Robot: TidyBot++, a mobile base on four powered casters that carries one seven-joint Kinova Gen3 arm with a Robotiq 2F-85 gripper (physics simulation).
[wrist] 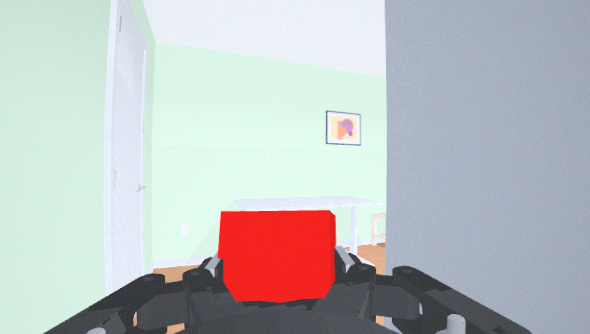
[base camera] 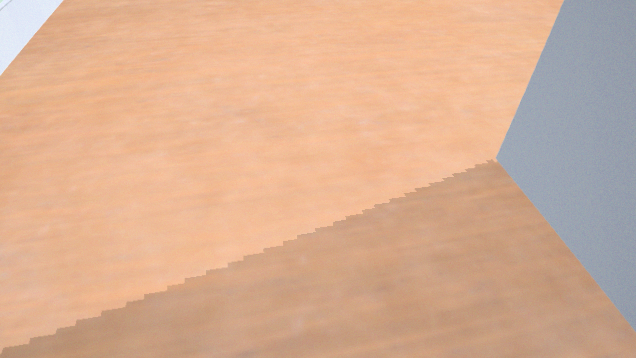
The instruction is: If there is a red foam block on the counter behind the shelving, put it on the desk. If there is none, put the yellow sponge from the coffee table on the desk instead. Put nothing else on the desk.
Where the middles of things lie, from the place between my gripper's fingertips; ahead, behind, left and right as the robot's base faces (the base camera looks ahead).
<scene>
The red foam block (wrist: 278, 256) is 10 mm behind my hand and 10 mm below it.
</scene>
